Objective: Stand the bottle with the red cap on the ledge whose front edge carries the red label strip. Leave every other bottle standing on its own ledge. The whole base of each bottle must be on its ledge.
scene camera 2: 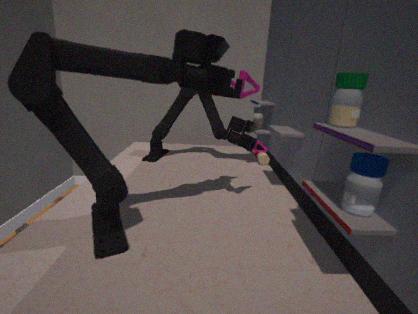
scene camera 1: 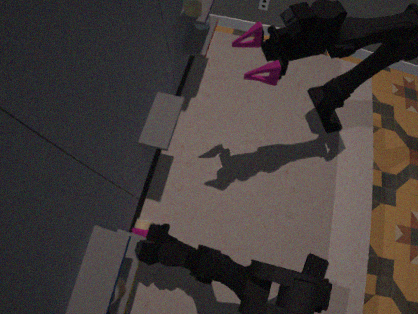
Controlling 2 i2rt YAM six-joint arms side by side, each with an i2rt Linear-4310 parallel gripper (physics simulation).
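Places are measured from the left arm's base along level axes (x ahead, y left, z up), in metres.
Where they show: left gripper, fingertip midpoint: [scene camera 2: 267,150] [scene camera 1: 132,228]; right gripper, fingertip midpoint: [scene camera 2: 248,88] [scene camera 1: 237,59]; left arm's base at its link origin: [scene camera 2: 156,155]; right arm's base at its link origin: [scene camera 2: 108,230] [scene camera 1: 324,109].
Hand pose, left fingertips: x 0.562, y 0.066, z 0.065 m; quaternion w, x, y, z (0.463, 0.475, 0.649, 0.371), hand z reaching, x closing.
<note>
Each offset is from my left fingertips to the centre of the thing. "spot": to the spot under its first point.
The bottle with the red cap @(dy +0.012, dx -0.022, dz -0.037 m) [scene camera 1: 144,224] [scene camera 2: 263,158] lies on its side on the table by the dark edge bar, its cream body toward scene camera 2 and a bit of red showing behind. My left gripper [scene camera 1: 139,232] [scene camera 2: 258,149] is shut and empty, its magenta tips right at the bottle. My right gripper [scene camera 1: 239,60] [scene camera 2: 256,88] is open and empty, high above the table. The ledge with the red label strip @(spot: dy -0.770, dx +0.126, dz +0.093 m) [scene camera 2: 372,225] is at the lower right in scene camera 2; a blue-capped bottle @(dy -0.722, dx +0.119, dz +0.146 m) [scene camera 2: 363,192] stands upright on it.
A green-capped bottle @(dy -0.622, dx +0.097, dz +0.286 m) [scene camera 2: 346,107] stands on the purple-strip ledge @(dy -0.685, dx +0.105, dz +0.227 m) [scene camera 2: 390,140] above. Farther back are a plain ledge @(dy -0.293, dx +0.027, dz +0.157 m) [scene camera 1: 162,120] [scene camera 2: 286,131], a small bottle @(dy +0.139, dx -0.060, dz +0.146 m) [scene camera 2: 257,120] on another ledge, and a blue-strip ledge @(dy +0.100, dx -0.050, dz +0.227 m) [scene camera 1: 95,270]. A dark bar [scene camera 2: 320,215] runs along the table's edge.
</note>
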